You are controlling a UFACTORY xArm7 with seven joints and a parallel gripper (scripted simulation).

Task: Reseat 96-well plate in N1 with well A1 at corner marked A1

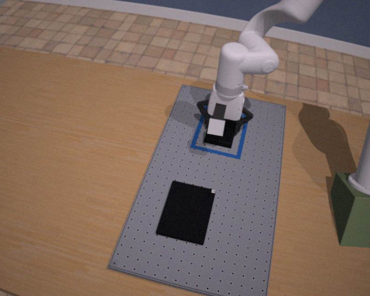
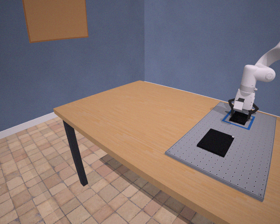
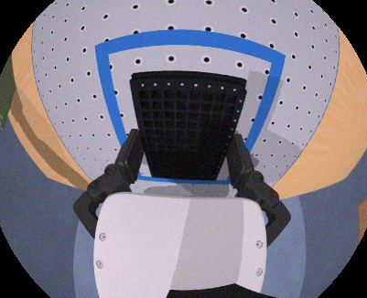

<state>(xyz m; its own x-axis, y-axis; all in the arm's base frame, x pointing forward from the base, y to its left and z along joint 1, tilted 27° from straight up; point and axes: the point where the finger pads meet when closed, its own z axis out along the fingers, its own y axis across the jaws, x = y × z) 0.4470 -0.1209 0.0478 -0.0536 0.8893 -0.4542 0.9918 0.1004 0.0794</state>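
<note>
My gripper is now 1 cm above the black 96-well plate. From my hand the other things lie so: black plate nest N1 (1 cm ahead, 32 cm to the left, 1 cm below); then small white A1 mark (4 cm behind, 24 cm to the left, 1 cm below).
</note>
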